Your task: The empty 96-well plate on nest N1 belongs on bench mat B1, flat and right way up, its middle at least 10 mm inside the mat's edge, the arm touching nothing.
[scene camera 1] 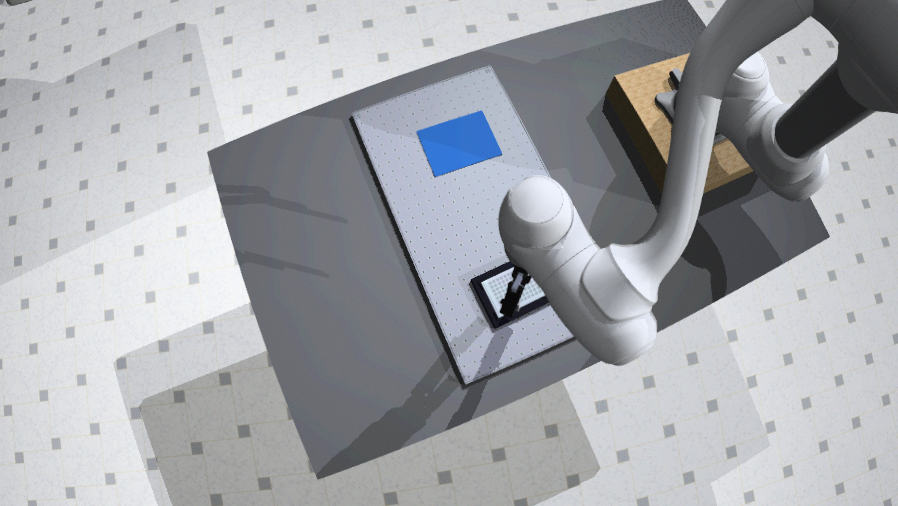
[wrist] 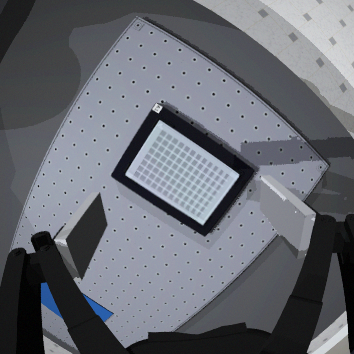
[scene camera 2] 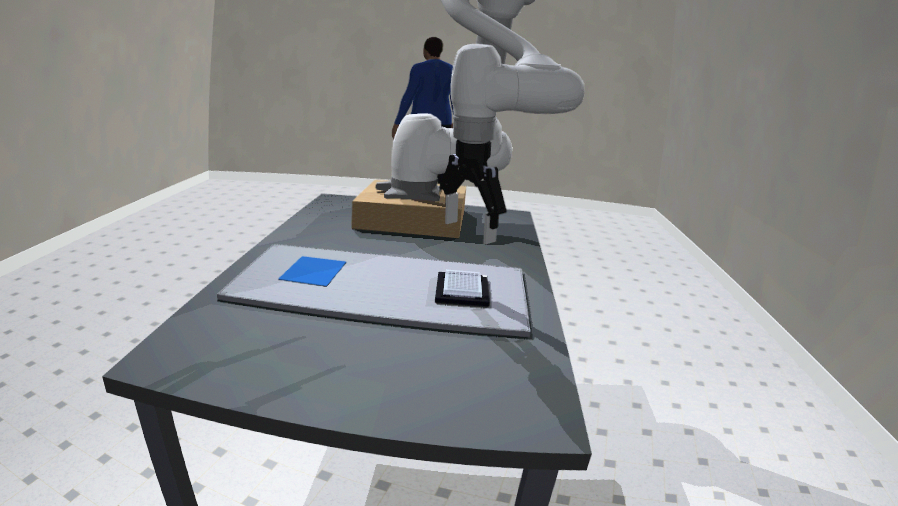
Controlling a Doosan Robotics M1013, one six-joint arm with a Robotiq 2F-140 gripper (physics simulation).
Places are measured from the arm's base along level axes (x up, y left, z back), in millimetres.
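Pixels of known places: gripper, fingertip midpoint: (wrist: 182, 201) (scene camera 2: 469, 232); arm's base, link origin: (scene camera 2: 413, 193).
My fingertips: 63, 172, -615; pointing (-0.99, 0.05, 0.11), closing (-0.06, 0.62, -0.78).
Note:
Ahead of a thing's pixels: the offset from my fingertips to its top centre, as dx, dy, dz. Level surfaces: height alone.
The pale 96-well plate {-117, -5, +0} (scene camera 1: 495, 290) (scene camera 2: 463, 282) (wrist: 182, 172) sits flat, wells up, in the black nest N1 {-128, -5, +0} (scene camera 1: 482, 306) (scene camera 2: 462, 302) (wrist: 138, 145). The blue bench mat B1 {dx -141} (scene camera 1: 459, 143) (scene camera 2: 312, 270) (wrist: 102, 312) lies flat and bare at the other end of the pegboard; a corner of it shows in the wrist view. My gripper (scene camera 2: 470, 220) (wrist: 182, 201) is open and empty, pointing down, well above the board. In the wrist view the plate lies ahead of the fingers, its long side turned at a slant to the line between them. The arm partly hides nest and plate in scene camera 1.
The perforated board {dx -143} (scene camera 1: 427, 220) (scene camera 2: 377, 295) (wrist: 150, 260) lies on the dark grey table {dx -156} (scene camera 1: 282, 251) (scene camera 2: 351, 377). The arm's base stands on a wooden block (scene camera 1: 640, 106) (scene camera 2: 402, 218) at the table's far end. A person in blue (scene camera 2: 430, 88) stands behind the arm.

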